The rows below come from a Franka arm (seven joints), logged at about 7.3 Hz.
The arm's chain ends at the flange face. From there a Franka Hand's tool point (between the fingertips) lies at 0.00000 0.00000 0.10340 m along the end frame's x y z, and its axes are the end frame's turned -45 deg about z.
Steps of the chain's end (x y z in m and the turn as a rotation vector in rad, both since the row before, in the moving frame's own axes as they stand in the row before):
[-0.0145 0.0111 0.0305 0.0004 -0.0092 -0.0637]
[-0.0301 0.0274 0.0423 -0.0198 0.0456 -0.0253]
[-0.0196 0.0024 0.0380 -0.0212 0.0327 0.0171]
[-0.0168 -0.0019 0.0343 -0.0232 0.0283 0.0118]
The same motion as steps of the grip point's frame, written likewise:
[-0.0188 -0.0031 0.0305 0.0068 -0.0062 -0.0637]
[-0.0387 0.0028 0.0422 -0.0462 0.0182 -0.0253]
[-0.0147 -0.0082 0.0379 -0.0381 0.0081 0.0171]
[-0.0102 -0.0095 0.0342 -0.0364 0.0036 0.0118]

